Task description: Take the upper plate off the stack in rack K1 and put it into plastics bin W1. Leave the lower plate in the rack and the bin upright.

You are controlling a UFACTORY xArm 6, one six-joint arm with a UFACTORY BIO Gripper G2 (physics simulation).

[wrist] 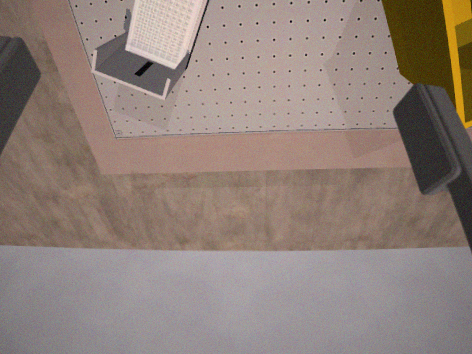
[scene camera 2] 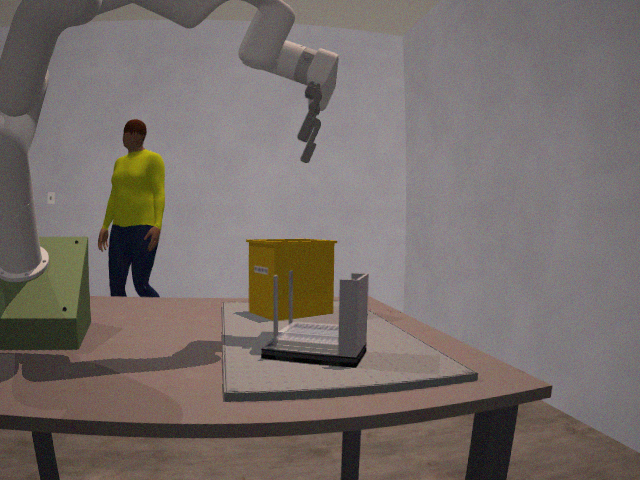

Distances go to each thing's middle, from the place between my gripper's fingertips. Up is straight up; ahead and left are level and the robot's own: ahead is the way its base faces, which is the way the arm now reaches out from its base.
My gripper is now 27 cm above the yellow plastics bin W1 (scene camera 2: 312, 260), 26 cm to the right of it and 5 cm short of it.
